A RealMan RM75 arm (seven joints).
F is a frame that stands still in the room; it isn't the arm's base.
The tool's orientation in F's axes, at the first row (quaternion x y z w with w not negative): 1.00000 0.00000 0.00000 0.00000
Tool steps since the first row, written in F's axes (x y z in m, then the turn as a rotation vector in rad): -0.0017 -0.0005 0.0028 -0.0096 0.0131 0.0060; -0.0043 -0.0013 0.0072 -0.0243 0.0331 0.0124; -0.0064 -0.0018 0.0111 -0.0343 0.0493 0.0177; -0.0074 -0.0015 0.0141 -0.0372 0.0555 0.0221; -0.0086 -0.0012 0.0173 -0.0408 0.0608 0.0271; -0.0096 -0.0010 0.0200 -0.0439 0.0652 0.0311; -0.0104 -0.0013 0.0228 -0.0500 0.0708 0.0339; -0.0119 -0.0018 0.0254 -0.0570 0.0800 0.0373; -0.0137 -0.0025 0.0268 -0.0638 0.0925 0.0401; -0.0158 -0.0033 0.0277 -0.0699 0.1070 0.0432; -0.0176 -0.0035 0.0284 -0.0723 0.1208 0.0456; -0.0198 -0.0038 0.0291 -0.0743 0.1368 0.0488
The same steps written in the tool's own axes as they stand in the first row. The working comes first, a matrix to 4 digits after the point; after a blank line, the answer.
The tool's axes in the first row as the columns of a matrix, in F's axes (used below as rounded here):
1.0000 0.0000 0.0000
0.0000 -1.0000 0.0000
0.0000 0.0000 -1.0000

-0.0017 0.0005 -0.0028 -0.0096 -0.0131 -0.0060; -0.0043 0.0013 -0.0072 -0.0243 -0.0331 -0.0124; -0.0064 0.0018 -0.0111 -0.0343 -0.0493 -0.0177; -0.0074 0.0015 -0.0141 -0.0372 -0.0555 -0.0221; -0.0086 0.0012 -0.0173 -0.0408 -0.0608 -0.0271; -0.0096 0.0010 -0.0200 -0.0439 -0.0652 -0.0311; -0.0104 0.0013 -0.0228 -0.0500 -0.0708 -0.0339; -0.0119 0.0018 -0.0254 -0.0570 -0.0800 -0.0373; -0.0137 0.0025 -0.0268 -0.0638 -0.0925 -0.0401; -0.0158 0.0033 -0.0277 -0.0699 -0.1070 -0.0432; -0.0176 0.0035 -0.0284 -0.0723 -0.1208 -0.0456; -0.0198 0.0038 -0.0291 -0.0743 -0.1368 -0.0488
